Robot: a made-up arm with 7 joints. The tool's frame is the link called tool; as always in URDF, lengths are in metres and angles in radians.
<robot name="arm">
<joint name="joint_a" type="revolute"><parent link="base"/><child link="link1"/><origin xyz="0 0 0.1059" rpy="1.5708 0 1.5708"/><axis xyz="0 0 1"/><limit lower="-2.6" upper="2.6" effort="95" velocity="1.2"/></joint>
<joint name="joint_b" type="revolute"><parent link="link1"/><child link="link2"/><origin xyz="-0.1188 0.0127 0.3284" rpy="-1.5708 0 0"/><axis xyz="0 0 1"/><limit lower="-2.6" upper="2.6" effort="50" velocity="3"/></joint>
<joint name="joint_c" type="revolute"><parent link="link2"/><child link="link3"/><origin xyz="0.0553 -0.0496 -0.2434" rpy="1.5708 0 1.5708"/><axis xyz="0 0 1"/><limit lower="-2.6" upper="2.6" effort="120" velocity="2.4"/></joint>
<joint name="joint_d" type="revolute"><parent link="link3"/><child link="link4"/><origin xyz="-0.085 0.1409 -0.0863" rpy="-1.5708 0 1.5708"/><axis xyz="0 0 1"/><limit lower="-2.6" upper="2.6" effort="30" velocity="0.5"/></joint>
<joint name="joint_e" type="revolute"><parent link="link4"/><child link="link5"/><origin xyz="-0.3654 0.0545 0.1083" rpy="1.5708 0 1.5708"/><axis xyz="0 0 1"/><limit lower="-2.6" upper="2.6" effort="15" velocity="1.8"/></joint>
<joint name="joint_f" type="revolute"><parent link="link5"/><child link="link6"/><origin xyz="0.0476 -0.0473 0.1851" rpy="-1.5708 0 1.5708"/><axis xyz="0 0 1"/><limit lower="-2.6" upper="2.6" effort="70" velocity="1.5"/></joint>
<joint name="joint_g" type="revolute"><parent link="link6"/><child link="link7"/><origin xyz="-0.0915 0.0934 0.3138" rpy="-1.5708 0 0"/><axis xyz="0 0 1"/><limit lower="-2.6" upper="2.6" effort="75" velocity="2.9"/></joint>
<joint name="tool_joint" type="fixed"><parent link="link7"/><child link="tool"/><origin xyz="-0.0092 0.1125 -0.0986" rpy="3.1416 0 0"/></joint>
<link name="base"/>
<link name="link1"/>
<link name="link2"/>
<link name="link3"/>
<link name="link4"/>
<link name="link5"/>
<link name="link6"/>
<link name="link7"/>
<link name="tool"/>
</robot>
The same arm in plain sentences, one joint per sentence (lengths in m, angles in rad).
The arm has seven revolute joints in a row. What follows holds with every joint at zero, and every direction is one of the base frame's.
Joint 1 is mounted 0.1059 m along +z from the base frame's origin and turns about +x, from -2.6 to 2.6 rad.
Joint 2 is mounted 0.3284 m along +x and 0.1188 m along -y and 0.0127 m along +z from joint 1 and turns about +z, from -2.6 to 2.6 rad.
Joint 3 is mounted 0.0496 m along +x and 0.0553 m along +y and 0.2434 m along -z from joint 2 and turns about +y, from -2.6 to 2.6 rad.
Joint 4 is mounted 0.085 m along +x and 0.0863 m along -y and 0.1409 m along +z from joint 3 and turns about +x, from -2.6 to 2.6 rad.
Joint 5 is mounted 0.1083 m along +x and 0.0545 m along -y and 0.3654 m along -z from joint 4 and turns about +z, from -2.6 to 2.6 rad.
Joint 6 is mounted 0.0473 m along -x and 0.0476 m along -y and 0.1851 m along +z from joint 5 and turns about +y, from -2.6 to 2.6 rad.
Joint 7 is mounted 0.0915 m along -x and 0.3138 m along +y and 0.0934 m along -z from joint 6 and turns about -z, from -2.6 to 2.6 rad.
The tool frame, which is the frame that the pose is given for, is mounted 0.0092 m along -x and 0.1125 m along -y and 0.0986 m along +z from joint 7; its axes are the base frame's turned by roll 0, pitch 0 and yaw 0 rad (as in URDF: about the fixed x, then y, then z).

